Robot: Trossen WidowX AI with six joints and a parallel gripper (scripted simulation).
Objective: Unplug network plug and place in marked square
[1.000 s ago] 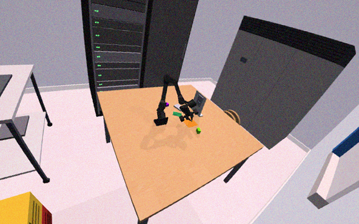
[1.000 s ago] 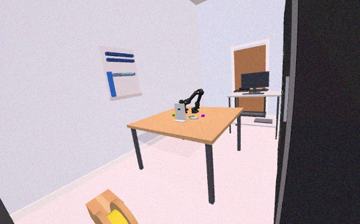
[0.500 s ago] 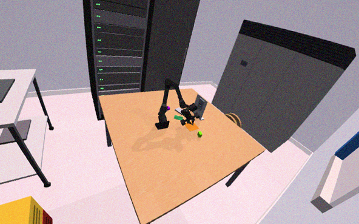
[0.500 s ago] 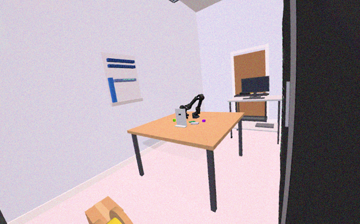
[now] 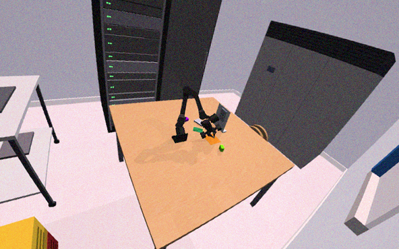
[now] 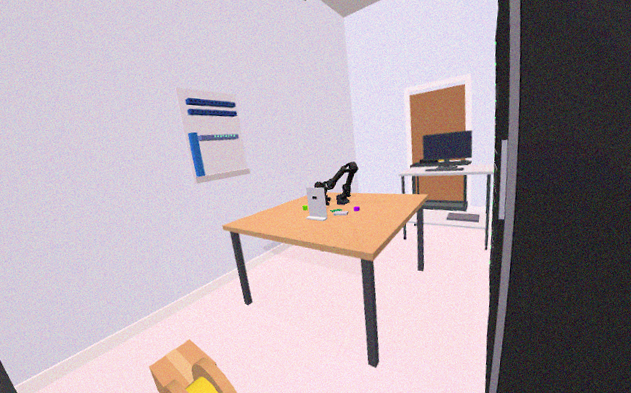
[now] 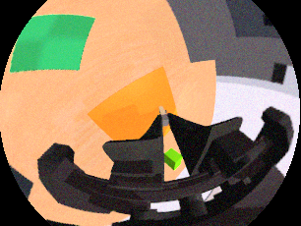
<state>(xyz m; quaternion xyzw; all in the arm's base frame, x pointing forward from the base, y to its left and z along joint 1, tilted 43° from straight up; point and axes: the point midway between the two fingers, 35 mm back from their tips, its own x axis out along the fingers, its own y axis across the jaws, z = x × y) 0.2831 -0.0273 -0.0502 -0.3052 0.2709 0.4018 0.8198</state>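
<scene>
Right now my gripper tip is right at the network plug. The rest, counted from my gripper tip: flat green block 150 mm to the left, 80 mm behind, 20 mm below; then green cube 140 mm to the right, 10 mm behind; then orange marked square 20 mm below, 10 mm behind.
</scene>
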